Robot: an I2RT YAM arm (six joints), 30 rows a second.
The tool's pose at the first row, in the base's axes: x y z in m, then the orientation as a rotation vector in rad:
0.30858, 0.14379, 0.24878, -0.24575, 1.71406, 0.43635
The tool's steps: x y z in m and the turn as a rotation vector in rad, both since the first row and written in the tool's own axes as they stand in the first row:
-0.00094, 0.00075, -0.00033, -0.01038, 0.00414, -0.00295
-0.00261, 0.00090, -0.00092, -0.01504, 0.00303, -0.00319
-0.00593, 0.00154, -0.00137, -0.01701, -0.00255, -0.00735
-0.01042, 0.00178, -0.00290, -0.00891, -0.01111, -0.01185
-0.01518, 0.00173, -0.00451, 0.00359, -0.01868, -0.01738
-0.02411, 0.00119, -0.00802, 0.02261, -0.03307, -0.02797
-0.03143, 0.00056, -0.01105, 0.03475, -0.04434, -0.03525
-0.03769, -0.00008, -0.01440, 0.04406, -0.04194, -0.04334
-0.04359, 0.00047, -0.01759, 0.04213, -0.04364, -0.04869
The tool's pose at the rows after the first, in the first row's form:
0.30816, 0.14426, 0.24986, -0.25683, 1.71565, 0.44294
0.30789, 0.14401, 0.25160, -0.26012, 1.71366, 0.44686
0.30787, 0.14414, 0.25501, -0.26364, 1.70705, 0.44581
0.30725, 0.14337, 0.25965, -0.25938, 1.69932, 0.43597
0.30673, 0.14227, 0.26453, -0.25307, 1.69313, 0.42154
0.30550, 0.13961, 0.27368, -0.24459, 1.68039, 0.39822
0.30443, 0.13720, 0.28118, -0.23910, 1.67005, 0.38313
0.30287, 0.13473, 0.28768, -0.23979, 1.67235, 0.36906
0.30091, 0.13342, 0.29398, -0.24523, 1.66930, 0.36692

